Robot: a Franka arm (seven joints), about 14 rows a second.
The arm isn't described. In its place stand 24 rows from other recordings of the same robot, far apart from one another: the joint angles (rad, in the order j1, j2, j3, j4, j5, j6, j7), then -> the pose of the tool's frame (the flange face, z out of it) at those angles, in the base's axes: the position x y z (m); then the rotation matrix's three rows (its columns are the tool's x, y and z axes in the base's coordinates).
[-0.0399 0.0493 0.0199 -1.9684 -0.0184 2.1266 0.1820] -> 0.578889 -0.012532 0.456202; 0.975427 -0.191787 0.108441; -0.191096 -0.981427 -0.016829; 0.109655 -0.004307 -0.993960
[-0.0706 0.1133 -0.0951 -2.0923 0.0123 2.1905 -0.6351] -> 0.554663 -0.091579 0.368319; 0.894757 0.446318 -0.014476; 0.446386 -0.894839 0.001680; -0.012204 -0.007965 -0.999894
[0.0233 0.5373 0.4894 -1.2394 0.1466 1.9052 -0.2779] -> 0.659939 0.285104 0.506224; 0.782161 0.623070 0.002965; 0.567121 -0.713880 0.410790; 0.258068 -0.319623 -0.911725
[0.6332 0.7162 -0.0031 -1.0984 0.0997 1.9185 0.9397] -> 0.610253 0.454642 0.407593; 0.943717 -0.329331 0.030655; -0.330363 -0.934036 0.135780; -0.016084 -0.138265 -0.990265
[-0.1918 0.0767 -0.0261 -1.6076 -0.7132 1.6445 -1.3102] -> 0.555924 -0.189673 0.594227; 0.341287 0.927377 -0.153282; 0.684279 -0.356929 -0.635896; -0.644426 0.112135 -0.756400
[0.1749 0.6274 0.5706 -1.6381 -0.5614 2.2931 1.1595] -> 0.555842 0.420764 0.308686; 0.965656 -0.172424 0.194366; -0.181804 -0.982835 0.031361; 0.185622 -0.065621 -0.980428
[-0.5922 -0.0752 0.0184 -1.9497 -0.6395 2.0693 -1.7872] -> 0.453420 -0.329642 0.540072; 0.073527 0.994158 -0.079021; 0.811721 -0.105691 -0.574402; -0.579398 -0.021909 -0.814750
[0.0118 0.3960 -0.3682 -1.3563 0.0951 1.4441 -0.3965] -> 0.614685 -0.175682 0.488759; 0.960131 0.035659 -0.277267; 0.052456 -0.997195 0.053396; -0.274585 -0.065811 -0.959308
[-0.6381 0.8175 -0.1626 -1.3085 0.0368 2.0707 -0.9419] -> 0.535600 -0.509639 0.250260; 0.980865 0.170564 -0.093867; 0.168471 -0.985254 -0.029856; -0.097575 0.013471 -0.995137
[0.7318 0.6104 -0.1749 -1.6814 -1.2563 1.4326 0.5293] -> 0.582570 0.248003 0.293809; 0.940268 0.201852 0.274138; 0.277918 0.009941 -0.960553; -0.196615 0.979366 -0.046751
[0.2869 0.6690 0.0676 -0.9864 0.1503 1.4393 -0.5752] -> 0.668341 0.249486 0.458835; 0.593320 0.760724 -0.263194; 0.801624 -0.588149 0.107145; -0.073290 -0.274554 -0.958775
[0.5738 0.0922 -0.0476 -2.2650 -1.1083 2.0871 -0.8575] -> 0.469001 0.221116 0.319593; -0.291401 0.840649 0.456503; 0.551304 0.537574 -0.638027; -0.781761 0.065750 -0.620102
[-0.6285 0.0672 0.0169 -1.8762 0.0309 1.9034 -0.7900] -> 0.471854 -0.328397 0.469401; 0.985916 0.166549 -0.015179; 0.167093 -0.984787 0.047698; -0.007004 -0.049563 -0.998746
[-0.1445 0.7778 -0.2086 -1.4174 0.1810 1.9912 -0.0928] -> 0.675005 -0.208863 0.228123; 0.938214 -0.301935 -0.169084; -0.293406 -0.953123 0.073952; -0.183487 -0.019772 -0.982823
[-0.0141 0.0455 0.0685 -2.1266 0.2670 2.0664 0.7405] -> 0.535834 0.042802 0.381654; 0.665705 -0.739430 -0.100404; -0.707526 -0.668213 0.229996; -0.237157 -0.082071 -0.967998
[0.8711 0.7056 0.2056 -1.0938 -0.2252 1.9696 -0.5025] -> 0.418106 0.640803 0.429660; -0.026144 0.986597 0.161070; 0.992913 0.006942 0.118639; 0.115930 0.163030 -0.979786
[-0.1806 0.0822 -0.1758 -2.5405 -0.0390 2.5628 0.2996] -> 0.423215 -0.158122 0.237108; 0.810817 -0.581450 -0.067018; -0.583426 -0.812060 -0.013135; -0.046785 0.049750 -0.997665
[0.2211 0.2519 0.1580 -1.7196 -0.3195 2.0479 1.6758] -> 0.604636 0.214120 0.448386; 0.370641 -0.911510 0.178256; -0.896131 -0.401402 -0.189275; 0.244079 -0.089587 -0.965609
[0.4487 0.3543 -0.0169 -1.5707 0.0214 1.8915 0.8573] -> 0.598355 0.278884 0.435090; 0.907690 -0.418065 -0.036355; -0.418370 -0.908276 -0.000882; -0.032651 0.016010 -0.999339
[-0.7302 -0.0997 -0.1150 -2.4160 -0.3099 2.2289 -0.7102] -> 0.303692 -0.356302 0.342168; 0.973891 0.077083 -0.213530; 0.055290 -0.992804 -0.106225; -0.220181 0.091645 -0.971144
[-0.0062 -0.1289 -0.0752 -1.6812 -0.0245 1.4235 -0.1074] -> 0.495151 -0.045871 0.628969; 0.991248 0.025277 -0.129570; 0.024941 -0.999680 -0.004216; -0.129635 0.000947 -0.991561
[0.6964 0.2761 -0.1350 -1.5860 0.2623 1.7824 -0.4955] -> 0.522541 0.364904 0.473043; 0.546787 0.818973 -0.174090; 0.836767 -0.527299 0.147568; 0.029057 -0.226361 -0.973610
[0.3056 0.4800 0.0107 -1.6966 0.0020 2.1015 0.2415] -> 0.628838 0.205184 0.311069; 0.994625 0.073060 -0.073374; 0.072005 -0.997261 -0.016920; -0.074409 0.011546 -0.997161
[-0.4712 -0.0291 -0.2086 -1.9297 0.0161 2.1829 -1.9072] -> 0.448981 -0.363593 0.526349; 0.352689 0.907506 0.228131; 0.932994 -0.322376 -0.159990; -0.071648 0.269271 -0.960396
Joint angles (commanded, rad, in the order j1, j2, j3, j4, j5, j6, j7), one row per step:
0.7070, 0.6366, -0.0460, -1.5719, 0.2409, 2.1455, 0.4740
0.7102, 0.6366, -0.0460, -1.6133, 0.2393, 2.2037, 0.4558
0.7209, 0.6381, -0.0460, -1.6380, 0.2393, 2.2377, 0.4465
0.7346, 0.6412, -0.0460, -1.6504, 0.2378, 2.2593, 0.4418
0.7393, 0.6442, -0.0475, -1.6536, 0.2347, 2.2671, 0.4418
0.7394, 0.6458, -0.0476, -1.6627, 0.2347, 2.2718, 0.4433
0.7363, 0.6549, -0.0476, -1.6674, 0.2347, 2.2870, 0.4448
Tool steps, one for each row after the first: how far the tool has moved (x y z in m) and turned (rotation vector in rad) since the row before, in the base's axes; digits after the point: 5 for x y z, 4 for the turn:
-0.00409, -0.00333, -0.01345, 0.0044, -0.0201, 0.0116
-0.00667, 0.00238, -0.00894, 0.0015, -0.0097, 0.0139
-0.00676, 0.00547, -0.00567, 0.0006, -0.0077, 0.0157
-0.00159, 0.00120, -0.00276, -0.0026, -0.0040, 0.0043
-0.00170, -0.00176, -0.00457, -0.0048, 0.0043, -0.0024
0.00110, -0.00253, -0.00692, -0.0016, -0.0024, -0.0069

